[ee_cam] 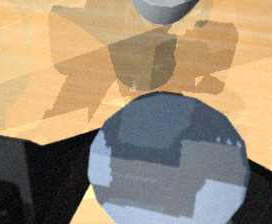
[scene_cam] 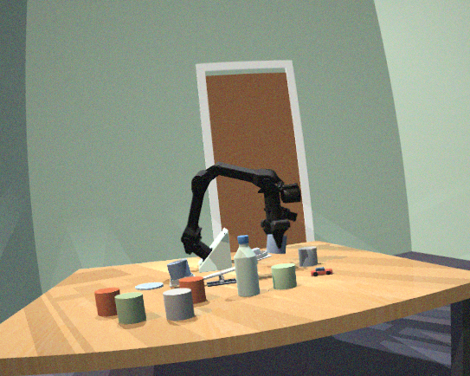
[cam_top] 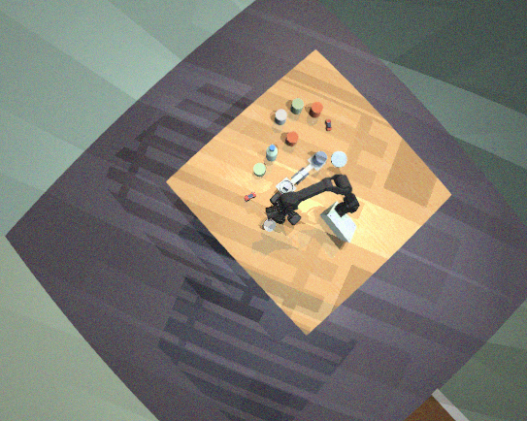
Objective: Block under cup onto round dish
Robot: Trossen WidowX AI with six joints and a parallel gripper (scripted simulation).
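Now: the pale round dish 4 cm ahead of my gripper tip, 47 cm to the right of it and 8 cm below it. Round my gripper tip: bottle 30 cm ahead, 14 cm to the right, 3 cm above; small balance 11 cm ahead, 21 cm to the right, 6 cm below; cup 2 cm to the left, 1 cm above.
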